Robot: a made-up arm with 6 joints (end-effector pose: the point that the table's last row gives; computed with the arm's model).
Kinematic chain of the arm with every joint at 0, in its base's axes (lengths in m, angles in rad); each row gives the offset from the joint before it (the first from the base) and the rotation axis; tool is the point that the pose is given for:
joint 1: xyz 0 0 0.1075 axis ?
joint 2: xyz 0 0.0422 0 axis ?
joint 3: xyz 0 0 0.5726 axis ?
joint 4: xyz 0 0 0.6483 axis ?
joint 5: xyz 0 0 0 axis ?
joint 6: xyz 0 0 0.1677 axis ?
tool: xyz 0 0 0
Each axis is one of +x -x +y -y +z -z.
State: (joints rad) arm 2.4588 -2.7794 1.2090 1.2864 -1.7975 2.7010
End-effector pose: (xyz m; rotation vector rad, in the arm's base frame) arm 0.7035 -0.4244 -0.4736 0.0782 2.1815 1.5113
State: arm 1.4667 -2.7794 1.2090 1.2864 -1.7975 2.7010
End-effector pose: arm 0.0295 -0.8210 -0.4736 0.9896 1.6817 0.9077
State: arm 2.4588 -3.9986 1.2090 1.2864 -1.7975 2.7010
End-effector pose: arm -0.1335 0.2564 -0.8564 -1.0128 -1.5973 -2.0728
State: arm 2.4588 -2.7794 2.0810 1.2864 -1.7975 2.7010
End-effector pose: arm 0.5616 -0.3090 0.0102 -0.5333 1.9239 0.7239
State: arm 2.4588 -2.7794 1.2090 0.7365 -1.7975 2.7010
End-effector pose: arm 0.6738 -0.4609 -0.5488 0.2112 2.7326 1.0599
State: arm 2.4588 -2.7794 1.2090 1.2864 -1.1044 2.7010
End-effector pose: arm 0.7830 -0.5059 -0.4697 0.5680 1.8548 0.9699
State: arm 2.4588 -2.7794 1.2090 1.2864 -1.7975 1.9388
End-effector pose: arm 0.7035 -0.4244 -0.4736 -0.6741 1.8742 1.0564
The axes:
joint 1: +z
joint 2: +y
joint 3: +y
joint 4: +z
joint 5: +y
joint 6: +z

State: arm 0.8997 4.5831 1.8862 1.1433 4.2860 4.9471
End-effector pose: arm -0.2494 -0.4697 0.6143 1.8969 0.3350 0.3090
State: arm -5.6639 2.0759 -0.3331 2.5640 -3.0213 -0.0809
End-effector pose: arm 0.7741 0.5901 -0.2687 1.7118 0.1686 -1.5377
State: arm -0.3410 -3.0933 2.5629 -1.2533 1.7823 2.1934
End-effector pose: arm -0.3147 -0.0088 0.0903 1.4317 -0.8646 0.8936
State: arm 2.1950 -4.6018 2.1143 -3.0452 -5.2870 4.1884
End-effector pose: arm -0.1579 0.1702 -0.6278 -1.5664 2.6078 0.5300
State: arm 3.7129 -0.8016 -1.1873 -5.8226 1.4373 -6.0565
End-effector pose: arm 0.9752 0.4889 0.3695 -0.7829 0.4624 -2.2861
